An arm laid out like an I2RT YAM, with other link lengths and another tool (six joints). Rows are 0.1 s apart.
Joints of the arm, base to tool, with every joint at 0 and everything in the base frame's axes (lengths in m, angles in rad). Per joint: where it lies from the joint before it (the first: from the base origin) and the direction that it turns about. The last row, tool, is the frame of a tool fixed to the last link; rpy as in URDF.
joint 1: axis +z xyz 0 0 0.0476
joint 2: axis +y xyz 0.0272 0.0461 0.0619
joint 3: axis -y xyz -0.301 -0.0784 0
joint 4: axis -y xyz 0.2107 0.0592 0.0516
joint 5: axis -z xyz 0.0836 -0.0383 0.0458
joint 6: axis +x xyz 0.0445 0 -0.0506
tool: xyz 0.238 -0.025 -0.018 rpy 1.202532 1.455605 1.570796
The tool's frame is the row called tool.
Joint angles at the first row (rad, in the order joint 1, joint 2, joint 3, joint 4, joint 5, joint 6):
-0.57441, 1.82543, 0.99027, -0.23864, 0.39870, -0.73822
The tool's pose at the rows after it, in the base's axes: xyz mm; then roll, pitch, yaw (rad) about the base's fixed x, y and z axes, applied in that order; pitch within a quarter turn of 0, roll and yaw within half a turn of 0:
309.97, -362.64, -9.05, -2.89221, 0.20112, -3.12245
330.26, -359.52, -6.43, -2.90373, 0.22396, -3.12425
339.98, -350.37, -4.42, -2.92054, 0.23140, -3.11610
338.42, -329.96, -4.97, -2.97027, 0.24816, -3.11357
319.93, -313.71, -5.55, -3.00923, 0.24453, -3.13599
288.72, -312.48, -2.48, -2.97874, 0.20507, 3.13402
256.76, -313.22, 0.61, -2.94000, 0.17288, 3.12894
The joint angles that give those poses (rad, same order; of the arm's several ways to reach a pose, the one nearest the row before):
-0.53378, 1.85614, 1.03786, -0.24643, 0.41949, -0.71374
-0.50952, 1.88587, 1.10370, -0.28244, 0.41223, -0.67981
-0.48807, 1.88687, 1.13212, -0.31884, 0.40110, -0.66135
-0.47476, 1.84560, 1.11299, -0.35889, 0.35614, -0.63692
-0.47394, 1.78905, 1.07008, -0.40305, 0.33402, -0.60884
-0.47661, 1.72951, 0.99477, -0.40761, 0.38162, -0.61228
-0.48813, 1.66071, 0.89969, -0.38442, 0.42615, -0.63329

